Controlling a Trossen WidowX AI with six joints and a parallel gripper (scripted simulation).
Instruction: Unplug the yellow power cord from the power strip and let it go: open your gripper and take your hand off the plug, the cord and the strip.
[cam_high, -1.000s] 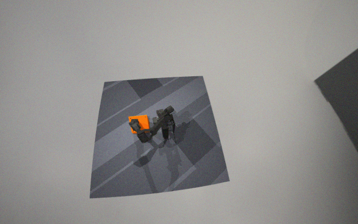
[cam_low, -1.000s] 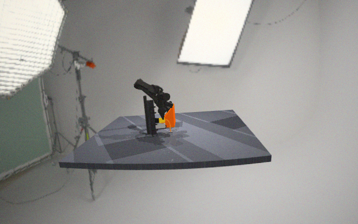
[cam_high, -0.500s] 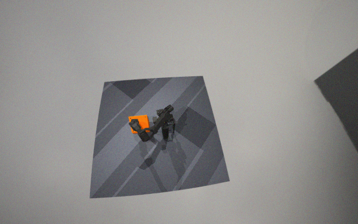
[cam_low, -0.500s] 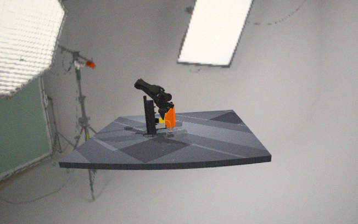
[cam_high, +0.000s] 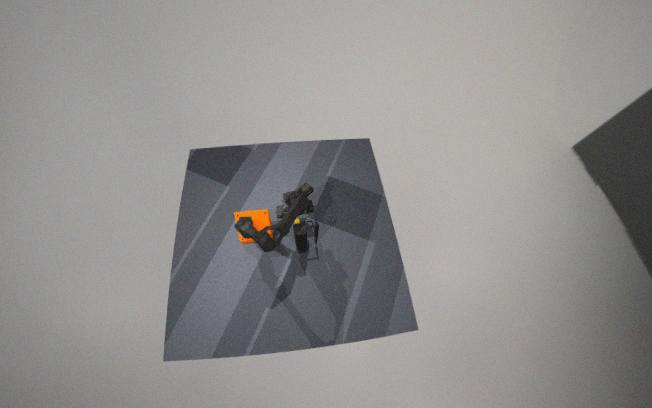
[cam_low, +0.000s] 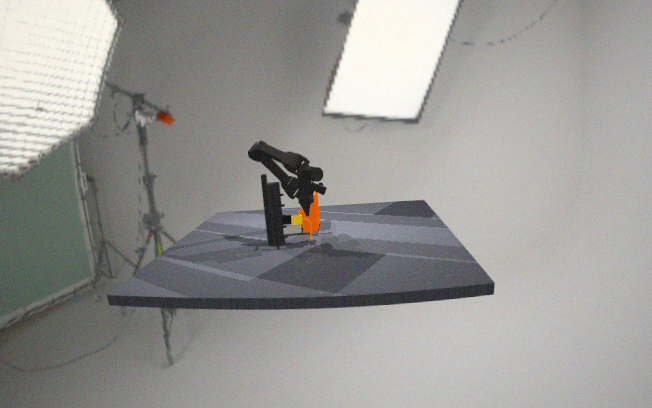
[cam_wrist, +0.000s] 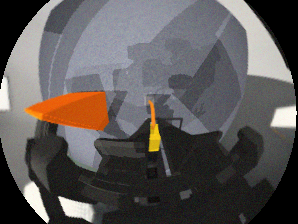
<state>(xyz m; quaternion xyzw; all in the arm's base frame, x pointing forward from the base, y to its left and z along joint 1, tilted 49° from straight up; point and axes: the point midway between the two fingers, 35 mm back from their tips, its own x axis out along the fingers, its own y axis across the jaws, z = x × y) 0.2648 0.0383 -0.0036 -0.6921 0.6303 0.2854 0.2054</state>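
Now: gripper tip 70 mm to the left of the yellow plug and 10 mm short of it.
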